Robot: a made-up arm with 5 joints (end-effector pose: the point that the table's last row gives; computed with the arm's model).
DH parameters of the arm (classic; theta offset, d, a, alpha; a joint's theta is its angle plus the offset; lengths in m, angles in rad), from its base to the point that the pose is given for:
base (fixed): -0.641 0 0.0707 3.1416
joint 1: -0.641 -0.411 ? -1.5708
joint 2: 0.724 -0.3 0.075 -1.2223
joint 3: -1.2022 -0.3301 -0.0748 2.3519
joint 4: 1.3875 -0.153 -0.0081 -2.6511
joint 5: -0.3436 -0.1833 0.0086 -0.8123
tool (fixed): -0.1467 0.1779 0 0
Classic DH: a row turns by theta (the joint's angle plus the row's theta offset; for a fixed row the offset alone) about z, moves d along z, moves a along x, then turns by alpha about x.
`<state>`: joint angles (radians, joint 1 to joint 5).
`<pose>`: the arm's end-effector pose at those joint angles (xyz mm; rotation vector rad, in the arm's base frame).
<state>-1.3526 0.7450 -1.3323 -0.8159 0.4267</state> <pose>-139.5 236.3 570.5 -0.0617 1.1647 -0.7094</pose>
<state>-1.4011 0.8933 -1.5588 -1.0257 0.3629</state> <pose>-137.7 209.9 604.0 0.0435 1.3535 -0.4846</pose>
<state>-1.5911 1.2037 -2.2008 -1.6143 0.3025</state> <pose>-138.1 133.4 653.1 0.2791 1.7749 0.1867</pose>
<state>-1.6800 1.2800 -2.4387 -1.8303 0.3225</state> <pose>-137.3 105.9 653.0 0.3648 1.9116 0.3924</pose>
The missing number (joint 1, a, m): -0.1322
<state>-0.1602 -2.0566 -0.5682 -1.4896 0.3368</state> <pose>-347.9 348.1 50.7 -1.7762 2.0006 -0.8305</pose>
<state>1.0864 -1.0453 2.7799 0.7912 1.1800</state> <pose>345.8 373.8 230.9 -0.5730 -0.6935 -1.4156</pose>
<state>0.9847 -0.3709 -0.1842 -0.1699 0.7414</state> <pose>497.6 8.1 246.0 0.5574 -1.1091 2.8005</pose>
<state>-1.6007 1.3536 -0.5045 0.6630 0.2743</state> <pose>-247.1 -94.3 608.7 0.1752 1.5759 -1.2955</pose>
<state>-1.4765 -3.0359 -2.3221 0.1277 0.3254</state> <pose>-265.9 -298.3 593.7 -0.1151 1.5482 0.9869</pose>
